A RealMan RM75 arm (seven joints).
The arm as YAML. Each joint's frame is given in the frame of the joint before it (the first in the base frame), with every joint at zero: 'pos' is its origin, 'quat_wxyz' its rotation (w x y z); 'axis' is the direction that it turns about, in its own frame. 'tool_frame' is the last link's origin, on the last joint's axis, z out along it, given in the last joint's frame.
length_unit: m
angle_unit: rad
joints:
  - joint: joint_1
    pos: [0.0, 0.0, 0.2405]
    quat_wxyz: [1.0, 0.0, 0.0, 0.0]
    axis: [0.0, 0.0, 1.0]
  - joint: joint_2
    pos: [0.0, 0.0, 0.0]
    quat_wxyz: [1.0, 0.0, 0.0, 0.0]
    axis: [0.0, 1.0, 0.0]
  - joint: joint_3
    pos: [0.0, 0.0, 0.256]
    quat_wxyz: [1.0, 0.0, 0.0, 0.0]
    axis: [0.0, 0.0, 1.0]
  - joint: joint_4
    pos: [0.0, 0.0, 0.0]
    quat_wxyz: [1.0, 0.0, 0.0, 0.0]
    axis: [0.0, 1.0, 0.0]
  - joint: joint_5
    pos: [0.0, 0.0, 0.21]
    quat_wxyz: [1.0, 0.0, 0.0, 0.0]
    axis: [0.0, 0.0, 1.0]
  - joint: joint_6
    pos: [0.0, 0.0, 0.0]
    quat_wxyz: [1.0, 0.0, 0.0, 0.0]
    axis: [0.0, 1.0, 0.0]
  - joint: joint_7
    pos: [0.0, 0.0, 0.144]
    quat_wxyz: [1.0, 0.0, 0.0, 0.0]
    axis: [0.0, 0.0, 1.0]
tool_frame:
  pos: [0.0, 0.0, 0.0]
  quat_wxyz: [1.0, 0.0, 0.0, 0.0]
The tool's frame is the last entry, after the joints.
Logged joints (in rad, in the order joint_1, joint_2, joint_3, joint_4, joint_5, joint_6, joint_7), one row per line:
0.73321 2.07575 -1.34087 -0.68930 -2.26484 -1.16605 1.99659
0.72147 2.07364 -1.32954 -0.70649 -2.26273 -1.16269 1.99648
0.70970 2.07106 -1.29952 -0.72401 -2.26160 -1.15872 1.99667
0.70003 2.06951 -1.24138 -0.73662 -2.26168 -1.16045 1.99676
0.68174 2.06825 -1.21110 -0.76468 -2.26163 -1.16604 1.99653
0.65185 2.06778 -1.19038 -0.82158 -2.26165 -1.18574 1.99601
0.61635 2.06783 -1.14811 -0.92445 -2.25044 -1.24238 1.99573
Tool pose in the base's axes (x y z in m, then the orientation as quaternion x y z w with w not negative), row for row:
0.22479 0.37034 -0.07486 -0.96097 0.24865 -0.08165 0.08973
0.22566 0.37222 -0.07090 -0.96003 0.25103 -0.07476 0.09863
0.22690 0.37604 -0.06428 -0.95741 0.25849 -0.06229 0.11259
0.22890 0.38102 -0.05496 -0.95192 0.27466 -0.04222 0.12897
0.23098 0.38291 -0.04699 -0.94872 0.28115 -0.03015 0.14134
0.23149 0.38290 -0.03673 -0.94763 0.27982 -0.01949 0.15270
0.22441 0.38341 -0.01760 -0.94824 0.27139 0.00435 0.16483
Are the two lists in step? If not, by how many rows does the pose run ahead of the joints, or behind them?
They are in step.
